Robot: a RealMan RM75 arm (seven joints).
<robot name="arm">
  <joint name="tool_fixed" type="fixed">
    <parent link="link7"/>
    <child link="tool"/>
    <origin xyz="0 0 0" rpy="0 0 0"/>
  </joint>
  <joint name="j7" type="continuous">
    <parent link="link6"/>
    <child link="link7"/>
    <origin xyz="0 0 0.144" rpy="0 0 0"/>
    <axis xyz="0 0 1"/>
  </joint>
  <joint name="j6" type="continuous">
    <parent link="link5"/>
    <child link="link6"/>
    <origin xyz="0 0 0" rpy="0 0 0"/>
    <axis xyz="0 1 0"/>
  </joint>
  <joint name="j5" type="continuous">
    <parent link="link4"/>
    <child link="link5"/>
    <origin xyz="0 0 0.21" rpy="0 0 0"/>
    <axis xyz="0 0 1"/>
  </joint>
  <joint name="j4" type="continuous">
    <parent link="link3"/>
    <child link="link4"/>
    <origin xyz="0 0 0" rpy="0 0 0"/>
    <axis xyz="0 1 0"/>
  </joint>
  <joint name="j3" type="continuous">
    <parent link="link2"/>
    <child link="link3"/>
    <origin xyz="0 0 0.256" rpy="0 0 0"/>
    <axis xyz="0 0 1"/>
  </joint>
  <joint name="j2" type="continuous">
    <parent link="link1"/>
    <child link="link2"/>
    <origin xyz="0 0 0" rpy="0 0 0"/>
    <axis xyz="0 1 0"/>
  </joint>
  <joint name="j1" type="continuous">
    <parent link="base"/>
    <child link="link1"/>
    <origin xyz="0 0 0.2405" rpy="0 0 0"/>
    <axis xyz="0 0 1"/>
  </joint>
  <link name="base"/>
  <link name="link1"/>
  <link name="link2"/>
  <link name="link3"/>
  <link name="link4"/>
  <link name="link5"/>
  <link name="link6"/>
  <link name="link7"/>
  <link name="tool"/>
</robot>
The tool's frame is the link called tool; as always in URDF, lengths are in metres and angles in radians. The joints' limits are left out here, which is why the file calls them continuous.
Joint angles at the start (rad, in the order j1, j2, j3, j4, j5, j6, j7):
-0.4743 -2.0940 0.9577 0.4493 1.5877 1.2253 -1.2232
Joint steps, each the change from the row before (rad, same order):
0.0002 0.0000 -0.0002 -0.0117 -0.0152 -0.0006 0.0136
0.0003 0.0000 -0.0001 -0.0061 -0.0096 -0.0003 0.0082
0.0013 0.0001 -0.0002 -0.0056 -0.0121 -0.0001 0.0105
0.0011 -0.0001 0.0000 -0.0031 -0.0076 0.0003 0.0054
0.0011 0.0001 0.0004 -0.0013 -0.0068 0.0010 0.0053
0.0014 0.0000 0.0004 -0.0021 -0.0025 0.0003 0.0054
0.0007 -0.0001 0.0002 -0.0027 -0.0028 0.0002 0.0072
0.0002 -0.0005 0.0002 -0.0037 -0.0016 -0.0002 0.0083
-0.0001 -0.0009 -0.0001 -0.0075 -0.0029 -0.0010 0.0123
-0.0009 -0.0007 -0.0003 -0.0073 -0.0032 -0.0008 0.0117
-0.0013 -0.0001 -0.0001 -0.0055 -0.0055 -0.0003 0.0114
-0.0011 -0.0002 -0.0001 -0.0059 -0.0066 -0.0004 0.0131
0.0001 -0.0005 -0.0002 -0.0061 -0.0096 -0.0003 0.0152
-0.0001 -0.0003 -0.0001 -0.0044 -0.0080 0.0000 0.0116
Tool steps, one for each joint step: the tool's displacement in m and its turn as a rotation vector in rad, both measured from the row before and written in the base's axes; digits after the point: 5 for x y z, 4 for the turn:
-0.00055 -0.00058 -0.00062 0.0079 -0.0071 0.0024
-0.00026 -0.00022 -0.00017 0.0057 -0.0042 0.0011
-0.00042 -0.00021 0.00021 0.0085 -0.0046 0.0006
-0.00023 -0.00021 0.00012 0.0049 -0.0037 0.0010
-0.00002 -0.00005 0.00039 0.0050 -0.0026 -0.0010
-0.00051 -0.00057 -0.00019 0.0020 0.0006 -0.0008
-0.00032 -0.00044 -0.00027 0.0026 0.0011 -0.0022
-0.00028 -0.00058 -0.00072 0.0016 0.0022 -0.0028
-0.00054 -0.00096 -0.00136 0.0020 0.0023 -0.0022
-0.00027 -0.00066 -0.00119 0.0022 0.0018 -0.0027
0.00009 -0.00004 -0.00045 0.0047 0.0010 -0.0039
0.00004 -0.00007 -0.00046 0.0059 0.0011 -0.0043
-0.00015 -0.00023 -0.00031 0.0085 -0.0001 -0.0035
0.00000 -0.00004 -0.00010 0.0070 -0.0004 -0.0030

